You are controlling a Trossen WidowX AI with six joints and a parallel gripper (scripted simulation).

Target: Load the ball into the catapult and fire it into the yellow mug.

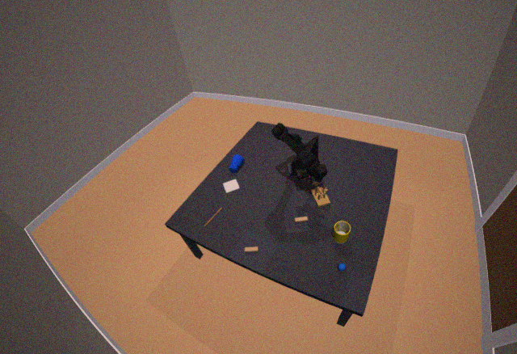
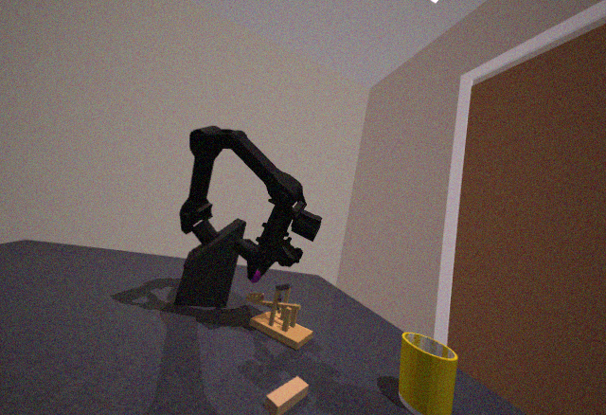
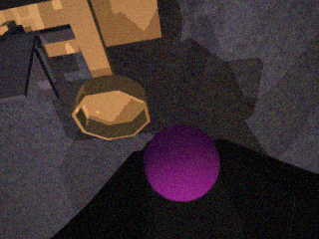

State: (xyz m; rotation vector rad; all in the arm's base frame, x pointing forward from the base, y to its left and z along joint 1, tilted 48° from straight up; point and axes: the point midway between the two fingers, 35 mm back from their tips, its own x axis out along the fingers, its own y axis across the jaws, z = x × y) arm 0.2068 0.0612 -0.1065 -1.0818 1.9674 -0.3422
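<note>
Now: the catapult 1 cm ahead of my gripper tip, 7 cm to the left of it and 6 cm below it. Also, from my gripper tip: white square (16 cm ahead, 54 cm to the right, 10 cm below); then yellow mug (29 cm ahead, 28 cm to the left, 8 cm below); then purple ball (1 cm above).
</note>
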